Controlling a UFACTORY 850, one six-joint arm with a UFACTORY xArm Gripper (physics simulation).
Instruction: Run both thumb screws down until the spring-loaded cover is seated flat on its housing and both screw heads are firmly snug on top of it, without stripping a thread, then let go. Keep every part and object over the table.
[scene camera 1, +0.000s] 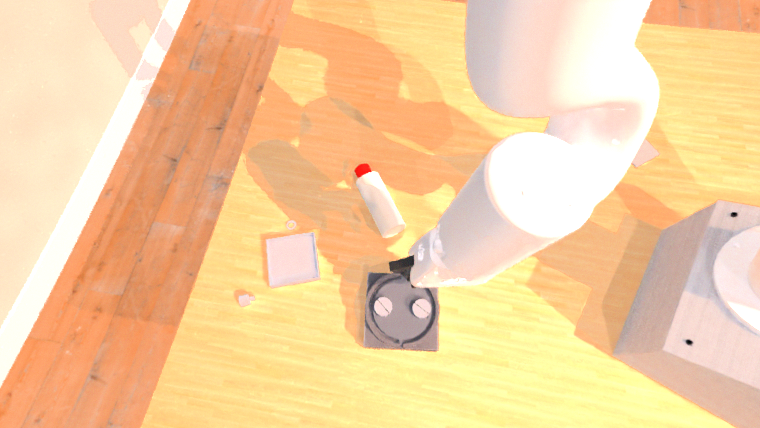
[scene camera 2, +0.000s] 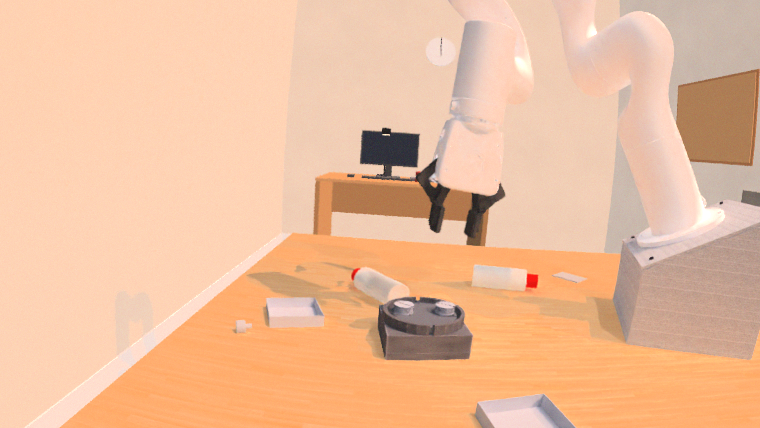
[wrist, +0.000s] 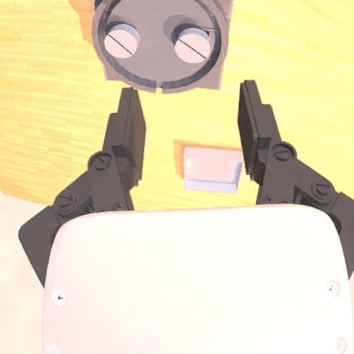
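Observation:
The square dark housing (scene camera 1: 373, 343) (scene camera 2: 427, 346) (wrist: 215, 83) stands on the table, with the round dark cover (scene camera 1: 402, 325) (scene camera 2: 424, 314) (wrist: 156, 35) inside its ring wall. The left thumb screw (scene camera 1: 382, 306) (scene camera 2: 403, 307) (wrist: 121, 44) and the right thumb screw (scene camera 1: 421, 308) (scene camera 2: 444, 307) (wrist: 194, 49) stand upright in the cover, their slotted heads showing. Whether the cover is flat or the heads are snug on it, I cannot tell. My gripper (scene camera 2: 454, 225) (wrist: 189, 102) is open and empty, well above the housing and apart from both screws. In the scene camera 1 view the arm hides most of it.
A white bottle (scene camera 1: 380, 204) (scene camera 2: 380, 284) lies behind the housing, another bottle (scene camera 2: 499, 277) behind right. A tray (scene camera 1: 268, 260) (scene camera 2: 295, 321), a small ring (scene camera 1: 287, 224) and a small loose part (scene camera 1: 244, 300) (scene camera 2: 240, 325) lie left. Another tray (scene camera 2: 550, 406) (wrist: 212, 187) is in front.

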